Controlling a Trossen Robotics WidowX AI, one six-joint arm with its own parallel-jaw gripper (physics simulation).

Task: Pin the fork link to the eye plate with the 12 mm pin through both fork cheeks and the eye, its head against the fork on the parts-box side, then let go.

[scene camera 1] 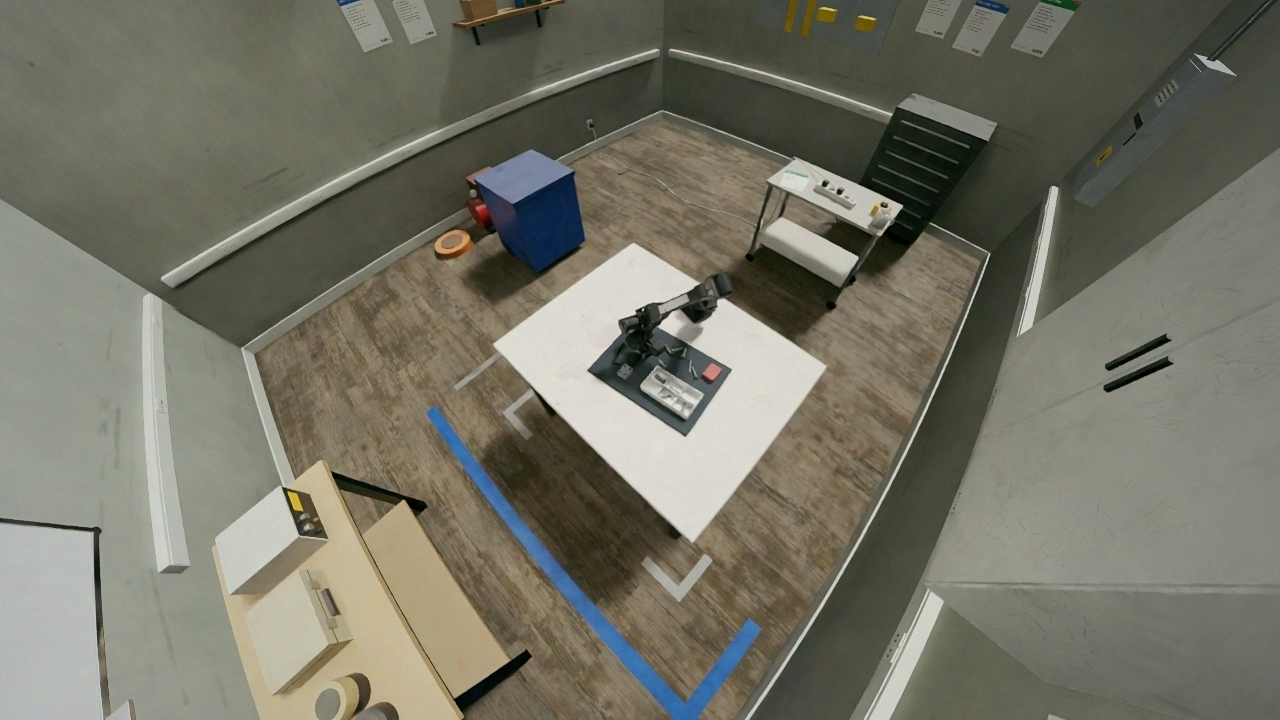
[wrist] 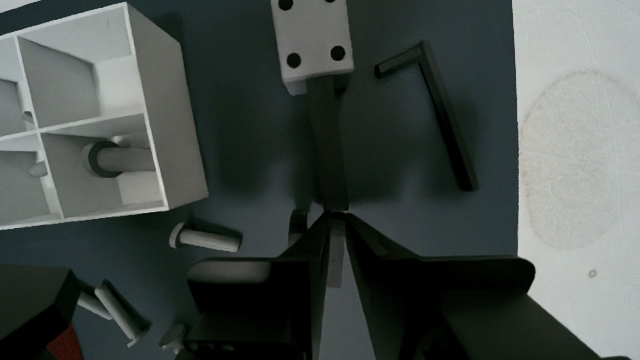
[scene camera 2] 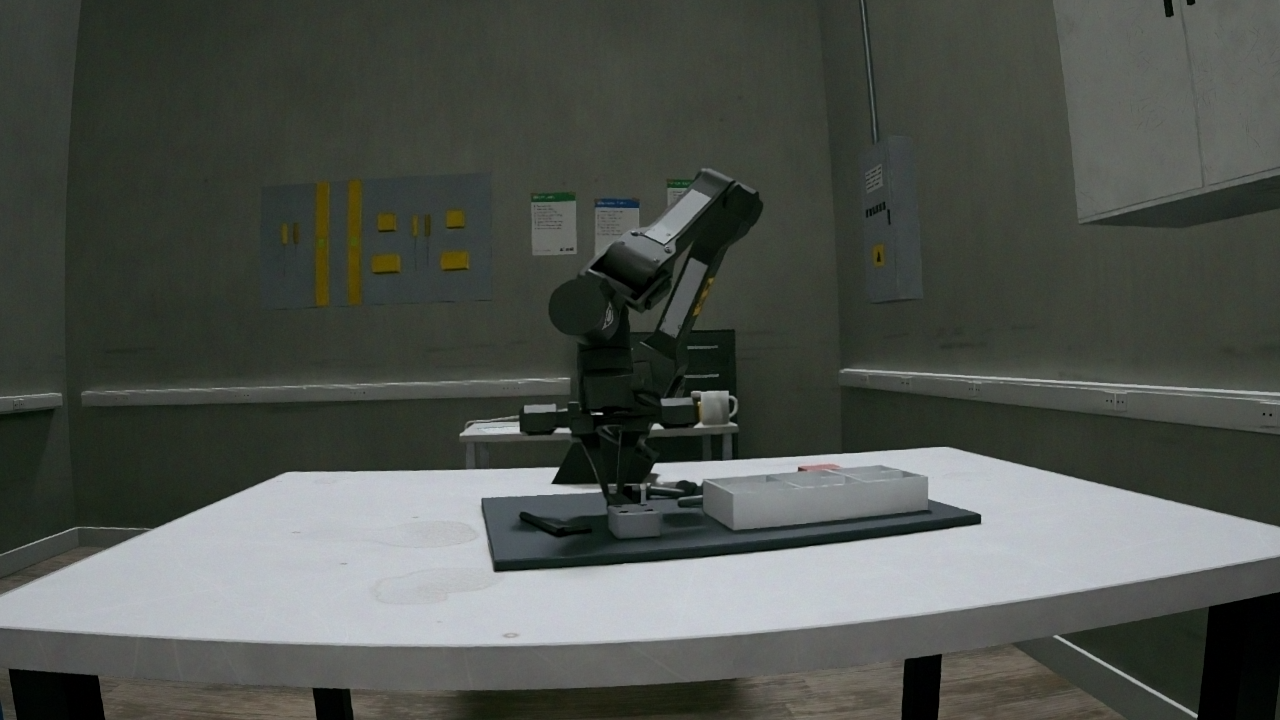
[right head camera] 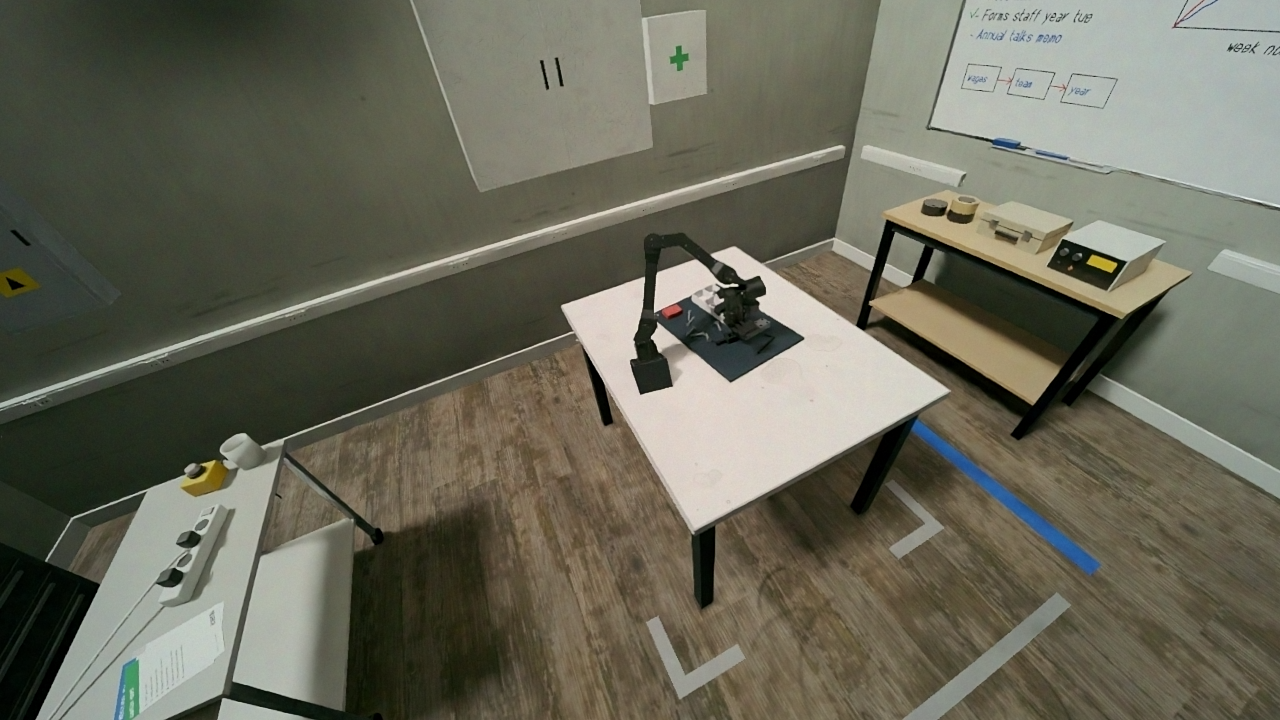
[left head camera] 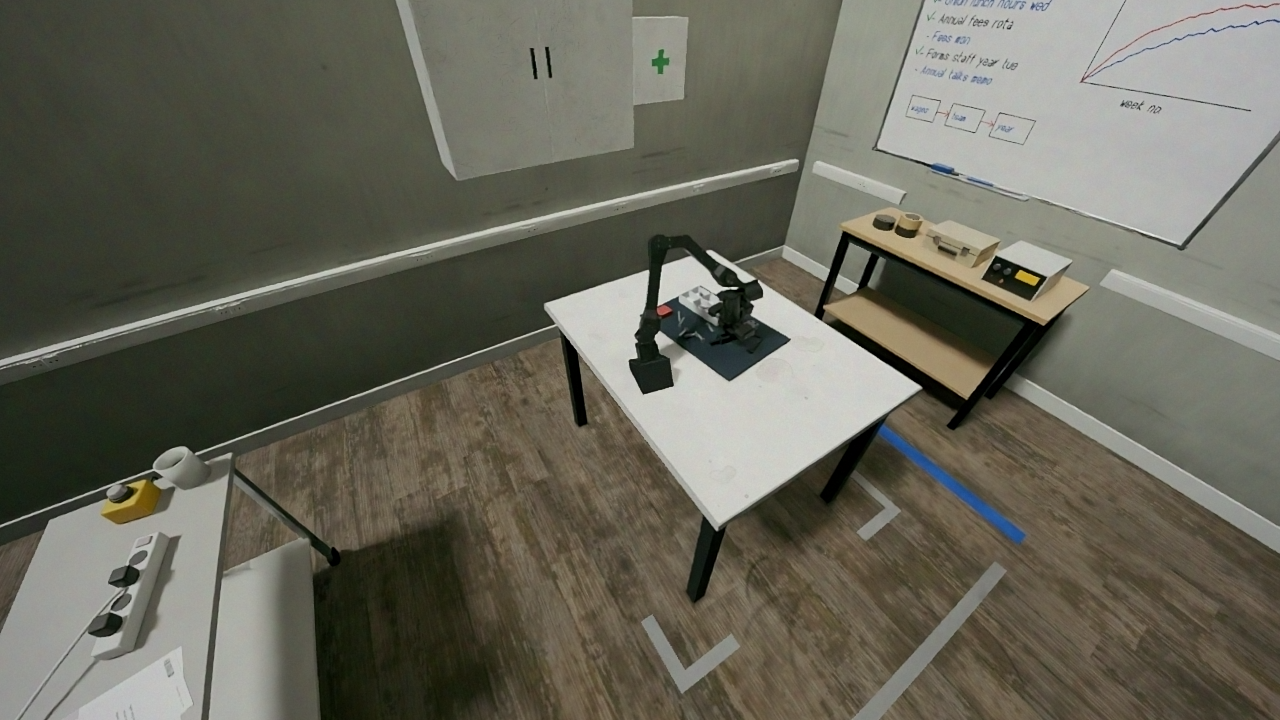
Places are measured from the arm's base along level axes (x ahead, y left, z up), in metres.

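Where they show: gripper, fingertip midpoint: (scene camera 1: 641,352) (wrist: 336,219) (right head camera: 738,336) (left head camera: 730,337); arm's base, origin of the base link: (scene camera 1: 700,304) (right head camera: 647,359) (left head camera: 648,359).
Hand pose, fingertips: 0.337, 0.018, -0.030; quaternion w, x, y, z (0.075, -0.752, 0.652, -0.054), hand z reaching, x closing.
Each offset is from my fingertips to the top centre of the thing, as dx, dy, dz. Level surfaces: height alone.
In the wrist view the eye plate {+0.105, +0.029, +0.008} (wrist: 320,35) (scene camera 2: 633,523) is a light grey block with dark holes. A dark upright bar (wrist: 329,150) runs from it towards my fingertips. My gripper (wrist: 336,219) (scene camera 2: 617,499) points down at the mat, its fingers nearly together on the right cheek of the dark grey fork link {-0.041, +0.009, +0.008} (wrist: 336,255). The left cheek shows left of the fingers; the rest of the fork is hidden. A headed pin {-0.033, +0.088, +0.002} (wrist: 207,240) lies between the fork and the parts box {+0.023, +0.210, +0.019} (wrist: 172,115) (scene camera 1: 671,391) (scene camera 2: 814,501). Which pin is 12 mm I cannot tell.
A thicker pin {+0.020, +0.137, +0.011} (wrist: 125,159) with a dark collar lies in a box compartment. Other loose pins {-0.113, +0.166, -0.002} (wrist: 119,310) lie at the lower left near a red block {-0.158, +0.244, +0.004} (wrist: 65,345) (scene camera 1: 711,372) (right head camera: 671,311). A black hex key {+0.067, -0.053, -0.008} (wrist: 445,115) (scene camera 2: 554,524) lies right of the eye plate on the dark mat {dz -0.016} (wrist: 240,105).
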